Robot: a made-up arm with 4 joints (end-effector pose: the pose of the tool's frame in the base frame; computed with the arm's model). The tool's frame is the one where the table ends.
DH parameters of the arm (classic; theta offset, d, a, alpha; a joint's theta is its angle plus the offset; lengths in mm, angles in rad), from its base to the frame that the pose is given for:
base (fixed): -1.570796 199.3 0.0 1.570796
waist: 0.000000 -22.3 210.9 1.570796
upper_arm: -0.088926 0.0 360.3 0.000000
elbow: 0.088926 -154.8 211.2 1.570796
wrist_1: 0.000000 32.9 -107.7 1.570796
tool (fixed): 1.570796 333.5 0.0 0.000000
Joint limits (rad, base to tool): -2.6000..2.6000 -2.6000..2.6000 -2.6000..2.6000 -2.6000..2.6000
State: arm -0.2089 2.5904 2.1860 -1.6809
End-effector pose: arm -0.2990 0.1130 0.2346 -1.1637 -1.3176 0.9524
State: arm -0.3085 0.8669 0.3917 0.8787
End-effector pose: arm -0.6004 -0.7289 0.4399 1.0191 -0.3731 -1.2730
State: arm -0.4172 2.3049 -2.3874 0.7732
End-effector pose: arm -0.2025 -0.5166 0.4830 1.1897 0.0155 0.0862
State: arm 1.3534 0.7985 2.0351 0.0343
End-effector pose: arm -0.2787 0.3973 0.6809 -0.2745 -1.8453 -2.2184
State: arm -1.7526 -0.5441 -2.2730 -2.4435
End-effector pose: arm 0.2296 0.2423 -0.1788 -0.1570 -2.4475 -1.4250
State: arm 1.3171 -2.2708 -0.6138 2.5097
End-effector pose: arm 0.3702 0.0844 -0.3284 0.2120 2.7517 -0.9814
